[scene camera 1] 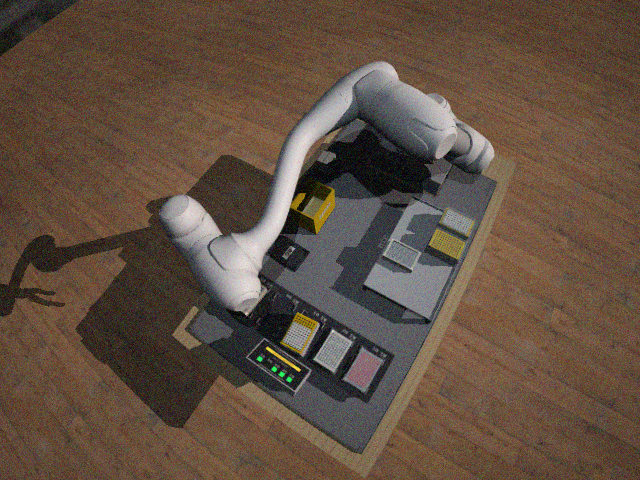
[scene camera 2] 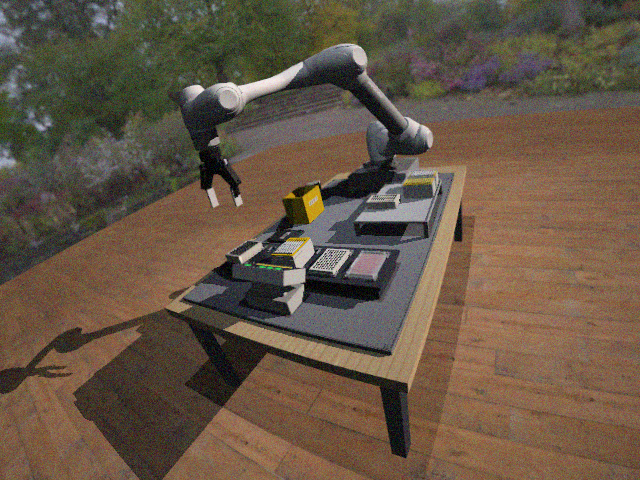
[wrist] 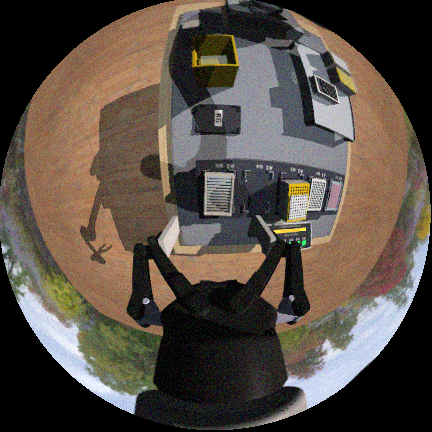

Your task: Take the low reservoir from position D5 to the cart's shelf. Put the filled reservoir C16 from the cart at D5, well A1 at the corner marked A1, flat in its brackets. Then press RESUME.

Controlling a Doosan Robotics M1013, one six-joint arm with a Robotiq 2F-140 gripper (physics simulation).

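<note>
On scene camera 2 there's the gripper [scene camera 2: 226, 205], which is open and holding nothing, and there's a yellow waste bin [scene camera 2: 304, 204] as well. The wrist view shows the gripper too [wrist: 216, 223], along with a grey cart shelf [wrist: 338, 117].
</note>
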